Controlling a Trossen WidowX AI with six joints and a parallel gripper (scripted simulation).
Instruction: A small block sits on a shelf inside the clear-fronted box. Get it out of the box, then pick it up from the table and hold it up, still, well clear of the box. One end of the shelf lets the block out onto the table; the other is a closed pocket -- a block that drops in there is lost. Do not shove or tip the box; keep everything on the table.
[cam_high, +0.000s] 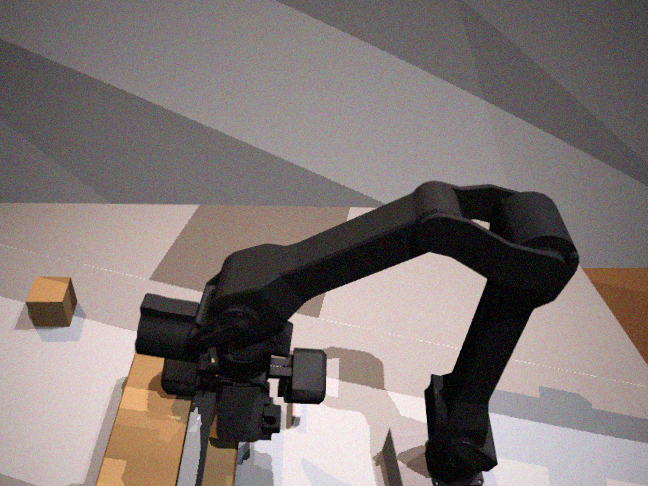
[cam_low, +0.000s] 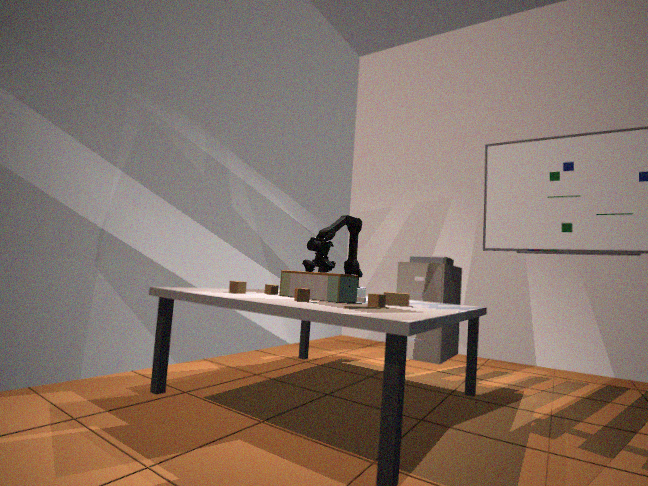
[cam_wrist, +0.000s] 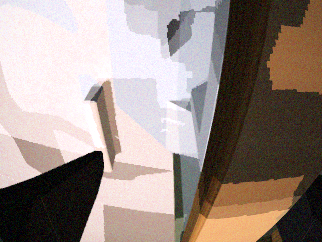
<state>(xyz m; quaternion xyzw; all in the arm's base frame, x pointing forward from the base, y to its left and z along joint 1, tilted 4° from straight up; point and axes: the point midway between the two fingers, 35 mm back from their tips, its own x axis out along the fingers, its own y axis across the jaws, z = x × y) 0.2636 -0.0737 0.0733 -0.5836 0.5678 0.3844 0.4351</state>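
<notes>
The tan block is 60 mm ahead of my gripper tip and 20 mm to the right of it. From my gripper tip the other things lie so: box 100 mm to the left, 40 mm ahead, 30 mm below; then brown cube 330 mm ahead, 200 mm to the right, 60 mm below.
</notes>
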